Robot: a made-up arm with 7 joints.
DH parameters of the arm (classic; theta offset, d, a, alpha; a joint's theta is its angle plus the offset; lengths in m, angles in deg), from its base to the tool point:
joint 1: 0 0.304 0 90
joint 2: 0 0.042 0 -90
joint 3: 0 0.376 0.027 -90
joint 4: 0 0.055 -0.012 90
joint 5: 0 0.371 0 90
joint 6: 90 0.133 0.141 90
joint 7: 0 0.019 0 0
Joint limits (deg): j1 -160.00..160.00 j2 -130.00..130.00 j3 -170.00..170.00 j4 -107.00..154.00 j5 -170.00..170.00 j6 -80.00..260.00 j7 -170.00..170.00
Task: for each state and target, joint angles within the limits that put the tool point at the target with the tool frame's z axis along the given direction. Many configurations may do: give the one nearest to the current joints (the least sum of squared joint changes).
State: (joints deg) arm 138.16 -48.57 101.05 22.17 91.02 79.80 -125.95
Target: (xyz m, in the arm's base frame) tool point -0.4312 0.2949 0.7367 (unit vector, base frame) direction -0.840 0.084 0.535
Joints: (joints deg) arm 108.43 -28.25 83.52 49.84 71.35 87.80 -125.95
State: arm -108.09 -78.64 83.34 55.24 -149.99 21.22 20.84
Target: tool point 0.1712 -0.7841 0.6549 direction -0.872 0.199 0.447
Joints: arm -92.13 -67.78 52.87 31.22 -170.00 -29.97 20.84
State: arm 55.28 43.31 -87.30 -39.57 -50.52 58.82 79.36
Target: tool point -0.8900 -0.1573 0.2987 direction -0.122 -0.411 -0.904
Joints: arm 9.13 91.40 -95.68 9.23 -63.13 16.31 79.36
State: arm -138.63 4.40 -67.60 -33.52 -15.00 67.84 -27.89
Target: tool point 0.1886 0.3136 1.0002 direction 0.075 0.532 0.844
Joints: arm -103.68 30.98 -102.64 2.28 -34.33 88.81 -27.89
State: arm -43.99 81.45 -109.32 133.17 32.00 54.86 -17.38
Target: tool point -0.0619 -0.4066 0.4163 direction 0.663 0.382 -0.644
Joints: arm -18.02 58.30 -58.62 137.38 3.36 8.21 -17.38
